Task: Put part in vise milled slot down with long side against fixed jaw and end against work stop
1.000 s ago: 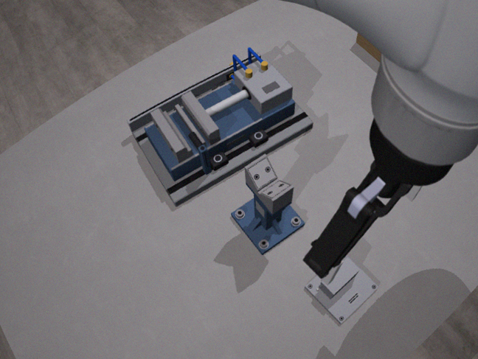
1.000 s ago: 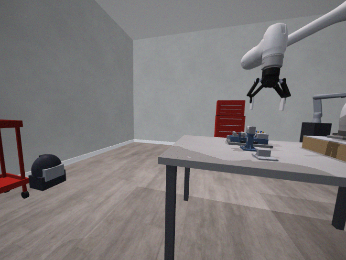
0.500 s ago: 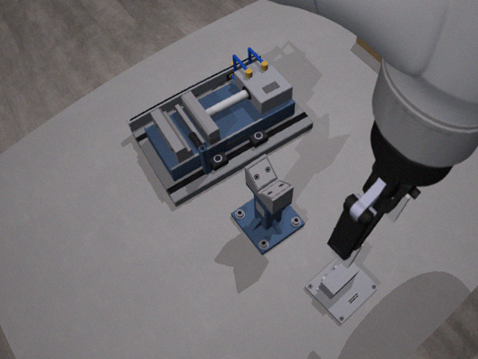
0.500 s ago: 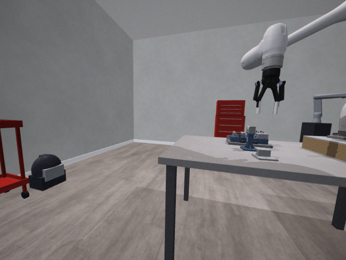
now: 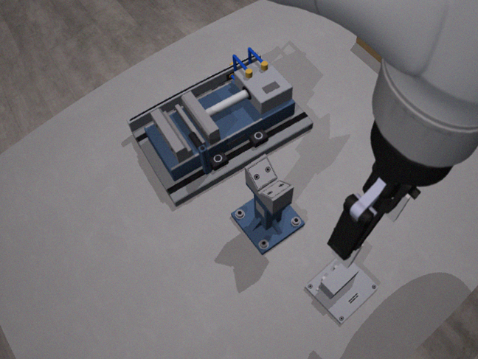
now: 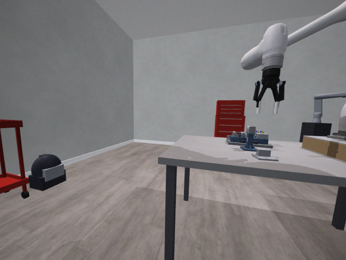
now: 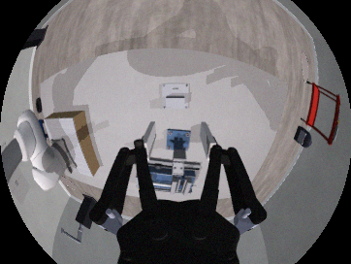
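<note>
Right now the part is 10 mm behind my hand, 10 mm to the right of it and 240 mm below it. The rest, counted from my hand: infeed plate 10 mm to the left, 260 mm below; work stop 10 mm ahead, 320 mm to the right, 180 mm below; blue post 10 mm ahead, 300 mm to the right, 210 mm below.
</note>
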